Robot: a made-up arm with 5 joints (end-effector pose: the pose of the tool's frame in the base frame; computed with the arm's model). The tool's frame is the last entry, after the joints.
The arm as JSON. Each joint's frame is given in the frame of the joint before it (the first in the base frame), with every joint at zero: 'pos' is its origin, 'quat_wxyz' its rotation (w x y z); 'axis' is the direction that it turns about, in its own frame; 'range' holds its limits. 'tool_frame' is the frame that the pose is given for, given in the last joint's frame.
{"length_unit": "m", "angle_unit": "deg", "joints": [
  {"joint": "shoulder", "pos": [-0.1, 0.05, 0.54], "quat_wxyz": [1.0, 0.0, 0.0, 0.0], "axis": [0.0, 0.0, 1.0], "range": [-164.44, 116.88]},
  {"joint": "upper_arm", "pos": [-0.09, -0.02, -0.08], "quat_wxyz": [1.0, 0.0, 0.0, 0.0], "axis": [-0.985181, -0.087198, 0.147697], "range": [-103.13, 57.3]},
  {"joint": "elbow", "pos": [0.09, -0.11, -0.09], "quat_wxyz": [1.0, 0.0, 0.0, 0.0], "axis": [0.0, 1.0, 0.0], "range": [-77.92, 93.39]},
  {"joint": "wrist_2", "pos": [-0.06, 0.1, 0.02], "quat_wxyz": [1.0, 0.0, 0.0, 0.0], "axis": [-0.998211, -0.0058, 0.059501], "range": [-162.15, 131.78]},
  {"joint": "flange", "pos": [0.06, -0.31, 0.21], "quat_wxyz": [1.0, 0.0, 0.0, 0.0], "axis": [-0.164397, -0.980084, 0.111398], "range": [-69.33, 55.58]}
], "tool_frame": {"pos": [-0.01, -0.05, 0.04], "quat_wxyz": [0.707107, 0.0, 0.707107, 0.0]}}
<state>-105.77 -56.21 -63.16 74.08 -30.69</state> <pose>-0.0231 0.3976 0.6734 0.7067 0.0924 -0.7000 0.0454</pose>
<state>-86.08 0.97 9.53 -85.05 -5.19</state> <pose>-0.4249 0.1214 0.0672 0.7842 0.0715 0.0065 0.6163</pose>
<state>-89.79 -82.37 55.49 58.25 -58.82</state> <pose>-0.2944 -0.3230 0.3804 0.4816 0.8091 0.2462 0.2297</pose>
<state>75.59 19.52 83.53 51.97 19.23</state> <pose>0.0432 0.4793 0.4570 -0.9217 0.3633 0.0284 0.1333</pose>
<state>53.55 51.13 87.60 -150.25 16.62</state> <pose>-0.3407 -0.2498 0.2907 0.6245 0.5802 0.0037 0.5229</pose>
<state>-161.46 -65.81 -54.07 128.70 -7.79</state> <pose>0.0002 -0.0993 0.8249 -0.6146 -0.1309 0.5166 0.5816</pose>
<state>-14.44 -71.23 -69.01 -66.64 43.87</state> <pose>0.0099 0.0700 -0.0078 0.6703 -0.4373 0.0673 0.5957</pose>
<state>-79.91 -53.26 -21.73 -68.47 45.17</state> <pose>-0.0994 0.0862 -0.0359 0.6266 -0.4622 -0.1912 0.5976</pose>
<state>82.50 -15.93 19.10 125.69 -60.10</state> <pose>-0.4238 0.1791 0.6321 -0.6599 0.2162 -0.4212 0.5834</pose>
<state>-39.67 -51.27 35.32 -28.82 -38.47</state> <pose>-0.3053 -0.1422 0.0755 0.5843 0.6128 0.5055 0.1659</pose>
